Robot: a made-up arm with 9 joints. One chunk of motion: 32 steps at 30 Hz.
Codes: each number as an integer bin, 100 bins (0 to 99) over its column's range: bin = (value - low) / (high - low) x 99, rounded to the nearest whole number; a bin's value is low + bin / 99 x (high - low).
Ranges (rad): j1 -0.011..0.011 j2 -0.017..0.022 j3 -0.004..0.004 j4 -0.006..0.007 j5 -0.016..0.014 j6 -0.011..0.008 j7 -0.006..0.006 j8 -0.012..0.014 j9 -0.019..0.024
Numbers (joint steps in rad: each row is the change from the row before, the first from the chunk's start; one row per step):
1: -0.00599 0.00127 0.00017 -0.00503 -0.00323 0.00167 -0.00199 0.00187 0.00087
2: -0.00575 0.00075 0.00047 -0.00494 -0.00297 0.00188 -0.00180 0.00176 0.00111
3: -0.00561 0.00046 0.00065 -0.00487 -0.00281 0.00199 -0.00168 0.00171 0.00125
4: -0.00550 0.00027 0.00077 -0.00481 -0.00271 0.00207 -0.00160 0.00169 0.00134
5: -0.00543 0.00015 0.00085 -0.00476 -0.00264 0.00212 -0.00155 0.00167 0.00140
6: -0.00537 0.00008 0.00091 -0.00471 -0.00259 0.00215 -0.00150 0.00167 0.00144
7: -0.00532 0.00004 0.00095 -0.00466 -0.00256 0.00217 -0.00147 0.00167 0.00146
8: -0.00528 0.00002 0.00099 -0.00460 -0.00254 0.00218 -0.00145 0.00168 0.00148
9: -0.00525 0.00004 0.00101 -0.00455 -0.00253 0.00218 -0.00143 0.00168 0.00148
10: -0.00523 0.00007 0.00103 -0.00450 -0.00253 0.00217 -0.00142 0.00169 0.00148
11: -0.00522 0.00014 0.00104 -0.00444 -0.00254 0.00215 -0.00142 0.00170 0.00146
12: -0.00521 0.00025 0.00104 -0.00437 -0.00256 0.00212 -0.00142 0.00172 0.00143
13: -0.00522 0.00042 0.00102 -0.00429 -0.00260 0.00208 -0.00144 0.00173 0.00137
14: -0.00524 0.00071 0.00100 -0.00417 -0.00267 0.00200 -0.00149 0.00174 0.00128
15: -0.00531 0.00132 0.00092 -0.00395 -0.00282 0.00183 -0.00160 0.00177 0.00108
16: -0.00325 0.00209 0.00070 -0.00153 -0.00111 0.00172 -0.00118 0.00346 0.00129
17: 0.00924 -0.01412 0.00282 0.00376 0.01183 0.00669 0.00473 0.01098 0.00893
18: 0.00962 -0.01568 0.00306 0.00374 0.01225 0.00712 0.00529 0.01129 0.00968
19: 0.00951 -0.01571 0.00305 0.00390 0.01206 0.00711 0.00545 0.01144 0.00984
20: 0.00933 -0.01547 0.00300 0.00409 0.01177 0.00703 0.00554 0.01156 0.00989
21: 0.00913 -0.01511 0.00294 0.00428 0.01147 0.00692 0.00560 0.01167 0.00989
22: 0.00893 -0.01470 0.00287 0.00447 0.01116 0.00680 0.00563 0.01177 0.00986
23: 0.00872 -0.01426 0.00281 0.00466 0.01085 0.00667 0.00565 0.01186 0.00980
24: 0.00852 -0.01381 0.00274 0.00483 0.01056 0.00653 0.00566 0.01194 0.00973
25: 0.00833 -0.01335 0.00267 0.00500 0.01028 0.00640 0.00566 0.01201 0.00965
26: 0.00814 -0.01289 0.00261 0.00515 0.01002 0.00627 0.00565 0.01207 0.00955
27: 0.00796 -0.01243 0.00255 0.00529 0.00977 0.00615 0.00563 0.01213 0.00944
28: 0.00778 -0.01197 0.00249 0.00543 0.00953 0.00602 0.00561 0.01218 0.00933
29: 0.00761 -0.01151 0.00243 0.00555 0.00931 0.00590 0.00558 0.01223 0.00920
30: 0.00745 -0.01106 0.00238 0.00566 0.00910 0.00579 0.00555 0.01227 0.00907
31: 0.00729 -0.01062 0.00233 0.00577 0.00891 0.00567 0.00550 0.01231 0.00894
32: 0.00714 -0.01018 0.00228 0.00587 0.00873 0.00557 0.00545 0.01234 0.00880
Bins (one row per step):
1: 23 46 52 7 42 66 33 53 46
2: 24 45 55 8 43 67 35 52 46
3: 24 44 58 9 44 68 36 52 47
4: 25 44 59 9 44 68 36 52 47
5: 25 44 60 9 44 68 37 52 47
6: 25 43 61 10 44 69 37 52 47
7: 26 43 61 10 44 69 37 52 47
8: 26 43 62 11 44 69 38 52 47
9: 26 43 62 11 44 69 38 52 47
10: 26 43 62 11 44 69 38 52 47
11: 26 44 62 12 44 69 38 52 47
12: 26 44 62 12 44 68 38 52 47
13: 26 44 62 13 44 68 38 52 47
14: 26 45 62 14 44 68 37 52 47
15: 26 47 61 16 43 67 36 52 46
16: 35 48 58 34 49 66 40 59 47
17: 91 7 84 74 92 92 89 88 64
18: 93 3 87 74 93 94 93 89 66
19: 92 3 87 75 93 94 94 89 66
20: 91 4 87 77 92 94 95 90 67
21: 91 5 86 78 91 93 96 90 67
22: 90 6 85 80 90 93 96 91 66
23: 89 7 84 81 89 92 96 91 66
24: 88 8 83 82 88 91 96 91 66
25: 87 9 83 84 87 91 96 91 66
26: 86 10 82 85 86 90 96 92 66
27: 85 12 81 86 85 89 96 92 65
28: 85 13 80 87 84 89 96 92 65
29: 84 14 80 88 84 88 96 92 65
30: 83 15 79 89 83 87 95 92 65
31: 82 16 78 90 82 87 95 93 64
32: 82 17 78 90 82 86 94 93 64

